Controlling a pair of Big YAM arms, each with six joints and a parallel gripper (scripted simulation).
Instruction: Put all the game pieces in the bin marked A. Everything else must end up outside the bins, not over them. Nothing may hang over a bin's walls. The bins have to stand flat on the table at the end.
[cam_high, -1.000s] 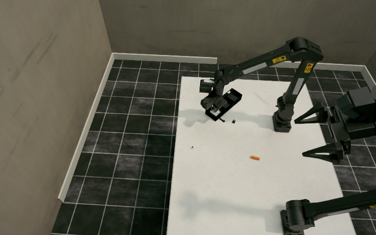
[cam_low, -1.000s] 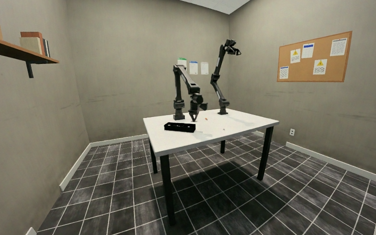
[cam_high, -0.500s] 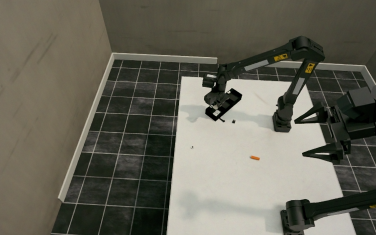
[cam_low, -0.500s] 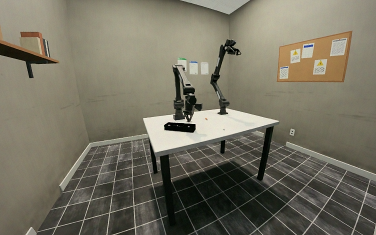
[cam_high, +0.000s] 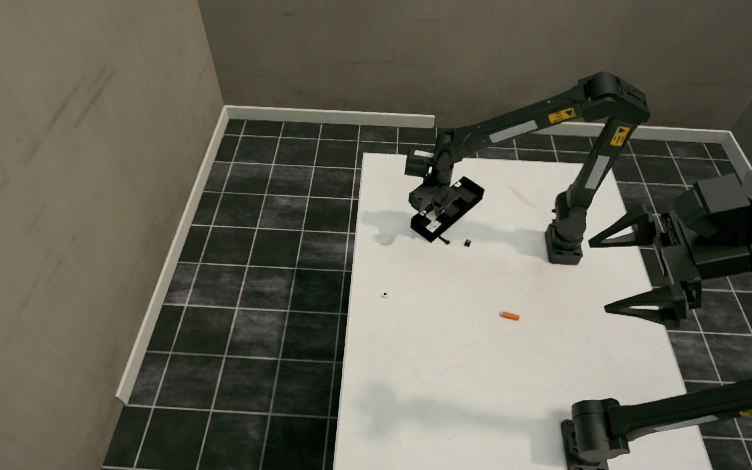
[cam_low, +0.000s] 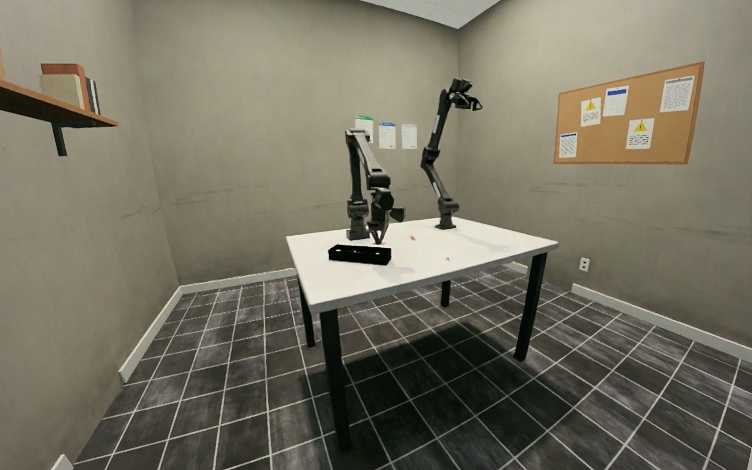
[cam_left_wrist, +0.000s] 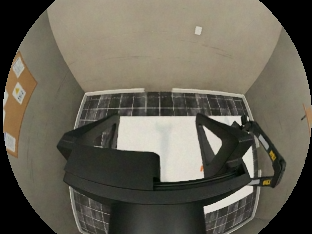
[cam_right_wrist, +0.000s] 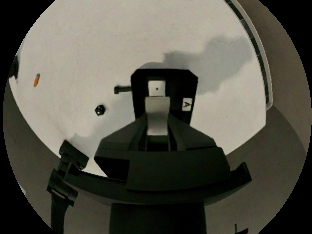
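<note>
Right now the black die is 11 cm behind my right hand, 4 cm to the left of it and 7 cm below it. The rest, counted from my right hand: orange cylinder: 23 cm behind, 27 cm to the left, 7 cm below; dark screw: 4 cm behind, 4 cm to the left, 7 cm below; black bin: 4 cm behind, 7 cm to the right, 6 cm below.
</note>
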